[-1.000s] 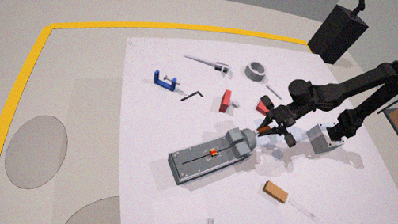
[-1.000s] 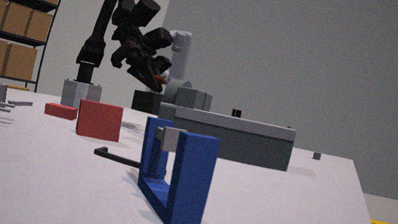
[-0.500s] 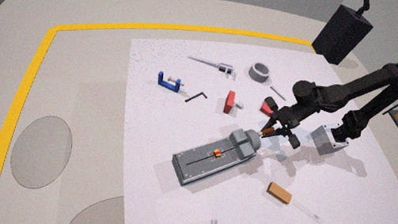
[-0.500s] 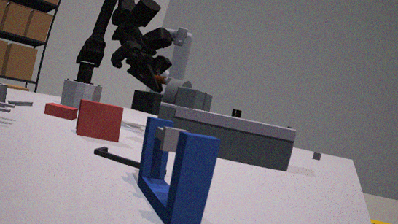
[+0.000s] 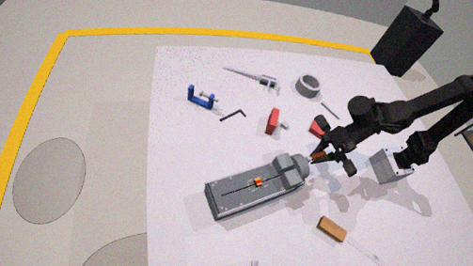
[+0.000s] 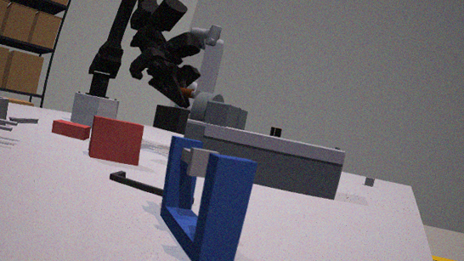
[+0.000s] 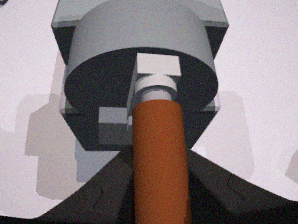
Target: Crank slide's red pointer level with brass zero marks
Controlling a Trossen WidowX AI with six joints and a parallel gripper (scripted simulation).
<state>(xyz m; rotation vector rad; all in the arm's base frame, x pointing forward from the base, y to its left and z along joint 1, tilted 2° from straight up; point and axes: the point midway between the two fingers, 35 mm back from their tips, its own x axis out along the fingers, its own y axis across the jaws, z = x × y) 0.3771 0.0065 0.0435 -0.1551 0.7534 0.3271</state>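
Right now my gripper tip is 20 mm below the crank handle, 20 mm past it and 10 mm to the left of it. Also, from my gripper tip: tan block: 180 mm to the left, 80 mm below, 80 mm behind; red pointer: 160 mm ahead, 60 mm to the left, 10 mm below; black hex key: 210 mm to the right, 180 mm ahead, 90 mm below.
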